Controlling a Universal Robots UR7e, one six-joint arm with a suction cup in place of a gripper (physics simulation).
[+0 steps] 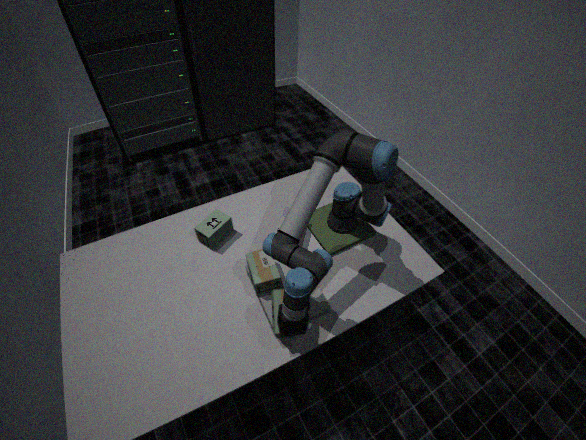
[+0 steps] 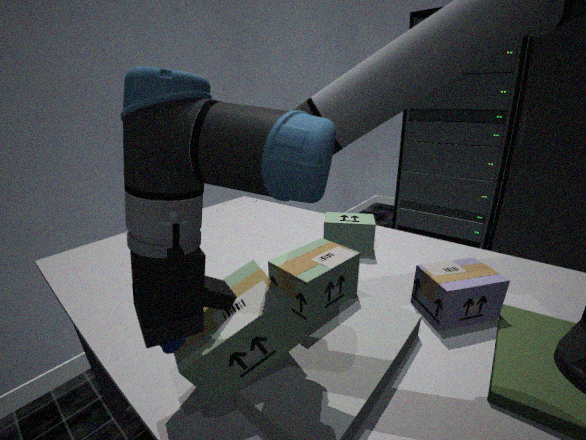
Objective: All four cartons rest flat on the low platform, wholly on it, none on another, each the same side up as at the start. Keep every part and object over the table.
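Frame: origin at the arm's base, x ahead, y left, z up, level; centimetres.
Seen in the pictures: end effector, tool point: (image 2: 168, 347); arm's base, origin of the base link: (image 1: 342, 222).
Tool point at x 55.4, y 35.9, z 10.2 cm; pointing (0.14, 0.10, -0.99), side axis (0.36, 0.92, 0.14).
Note:
Offsets run from my tool point to a thing's middle. Level surfaces: height alone.
My suction gripper (image 1: 292, 322) (image 2: 171, 346) is off, its blue cup low beside the left end of a green carton {dx -4.1, dy -8.3, dz -0.9 cm} (image 1: 277, 310) (image 2: 225, 370). This carton is tilted at the near left part of the low platform {dx -11.6, dy -19.8, dz -10.1 cm} (image 2: 387, 340), its right end against a second green carton; the gripper partly hides it. The second green carton {dx -5.8, dy -28.6, dz -2.9 cm} (image 1: 263, 270) (image 2: 315, 280) is upright at the platform's far left; whether it is wholly on it cannot be told. A third green carton {dx +1.0, dy -63.4, dz -7.5 cm} (image 1: 214, 230) (image 2: 350, 237) stands on the table farther back. A purple carton {dx -31.1, dy -45.6, dz -7.7 cm} (image 2: 465, 300) stands on the table right of the platform.
The green base plate (image 1: 335, 244) (image 2: 525, 360) of the arm lies right of the purple carton. The white table {dz -12.5 cm} (image 1: 150, 310) (image 2: 240, 220) has its near edge close to the tilted carton. Dark server racks (image 1: 145, 80) (image 2: 450, 160) stand behind the table.

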